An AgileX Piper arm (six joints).
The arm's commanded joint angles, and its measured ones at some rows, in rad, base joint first. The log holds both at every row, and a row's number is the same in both.
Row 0, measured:
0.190 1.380 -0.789 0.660 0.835 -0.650
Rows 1 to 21, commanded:
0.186 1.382 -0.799 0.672 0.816 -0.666
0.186 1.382 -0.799 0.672 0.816 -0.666
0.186 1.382 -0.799 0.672 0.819 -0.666
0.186 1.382 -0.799 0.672 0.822 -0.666
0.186 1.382 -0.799 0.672 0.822 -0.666
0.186 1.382 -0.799 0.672 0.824 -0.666
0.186 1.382 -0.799 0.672 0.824 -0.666
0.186 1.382 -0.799 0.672 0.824 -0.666
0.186 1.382 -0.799 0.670 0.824 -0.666
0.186 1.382 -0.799 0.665 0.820 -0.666
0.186 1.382 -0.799 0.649 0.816 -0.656
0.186 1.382 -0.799 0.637 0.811 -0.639
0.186 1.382 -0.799 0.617 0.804 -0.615
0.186 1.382 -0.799 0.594 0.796 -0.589
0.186 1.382 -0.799 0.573 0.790 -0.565
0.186 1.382 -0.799 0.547 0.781 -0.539
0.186 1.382 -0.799 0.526 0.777 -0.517
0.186 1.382 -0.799 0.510 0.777 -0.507
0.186 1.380 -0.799 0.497 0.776 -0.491
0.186 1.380 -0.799 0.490 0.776 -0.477
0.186 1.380 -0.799 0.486 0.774 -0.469
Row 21, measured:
0.190 1.380 -0.791 0.526 0.794 -0.523
